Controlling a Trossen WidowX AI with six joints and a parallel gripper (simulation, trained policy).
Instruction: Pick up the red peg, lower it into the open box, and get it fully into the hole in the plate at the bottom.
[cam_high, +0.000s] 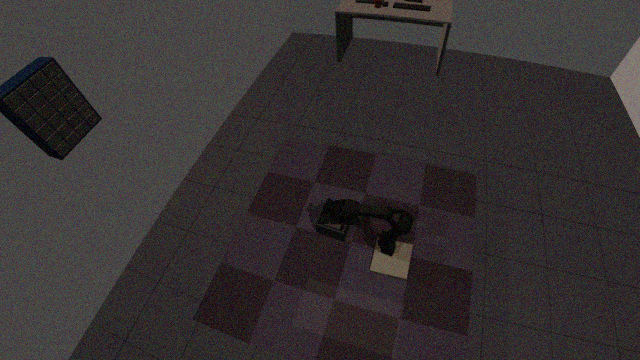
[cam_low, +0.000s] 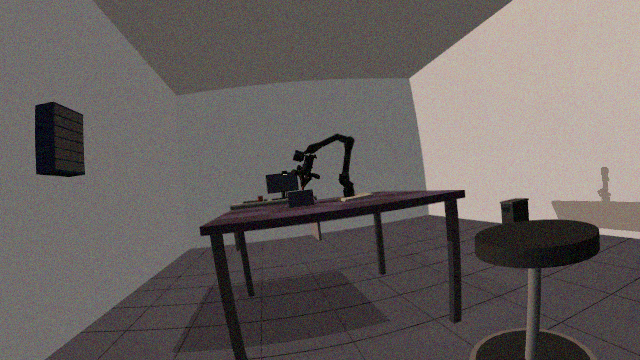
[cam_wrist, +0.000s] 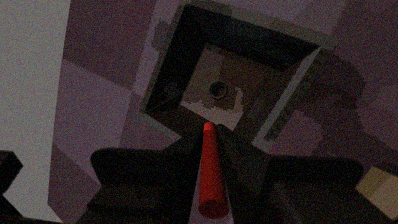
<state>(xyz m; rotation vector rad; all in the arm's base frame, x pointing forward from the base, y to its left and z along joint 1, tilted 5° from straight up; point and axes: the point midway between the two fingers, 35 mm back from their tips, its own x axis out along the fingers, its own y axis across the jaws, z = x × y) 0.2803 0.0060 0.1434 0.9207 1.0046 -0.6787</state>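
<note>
The red peg lies 20 mm above my gripper tip, 10 mm to the left of it and 10 mm behind it. Also, from my gripper tip: plate: 70 mm below, 30 mm to the right, 20 mm ahead; then box: 90 mm below, 30 mm to the right, 20 mm ahead.
</note>
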